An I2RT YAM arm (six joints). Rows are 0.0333 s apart.
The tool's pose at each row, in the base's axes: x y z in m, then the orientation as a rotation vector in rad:
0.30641, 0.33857, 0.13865, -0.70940, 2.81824, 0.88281
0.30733, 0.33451, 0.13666, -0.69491, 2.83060, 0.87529
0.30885, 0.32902, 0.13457, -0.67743, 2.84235, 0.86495
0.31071, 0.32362, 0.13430, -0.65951, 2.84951, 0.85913
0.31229, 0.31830, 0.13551, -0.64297, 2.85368, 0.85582
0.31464, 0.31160, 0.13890, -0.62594, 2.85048, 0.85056
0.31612, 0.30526, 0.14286, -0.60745, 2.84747, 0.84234
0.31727, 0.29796, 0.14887, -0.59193, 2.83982, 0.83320
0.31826, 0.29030, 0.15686, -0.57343, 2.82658, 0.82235
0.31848, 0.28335, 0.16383, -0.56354, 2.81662, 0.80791
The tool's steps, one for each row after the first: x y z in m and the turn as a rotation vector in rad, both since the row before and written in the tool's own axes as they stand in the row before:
0.00128, -0.00438, -0.00067, 0.00608, 0.00416, 0.01212
0.00128, -0.00577, -0.00138, 0.00818, 0.00228, 0.01320
0.00048, -0.00496, -0.00281, 0.00520, -0.00126, 0.01211
0.00033, -0.00405, -0.00397, 0.00342, -0.00297, 0.01046
-0.00036, -0.00433, -0.00656, 0.00481, -0.00979, 0.00768
0.00008, -0.00344, -0.00680, 0.00690, -0.01043, 0.00833
0.00017, -0.00306, -0.00902, 0.00731, -0.01351, 0.00485
-0.00014, -0.00237, -0.01086, 0.00869, -0.01970, 0.00435
0.00036, -0.00210, -0.00961, 0.01049, -0.01409, 0.00028

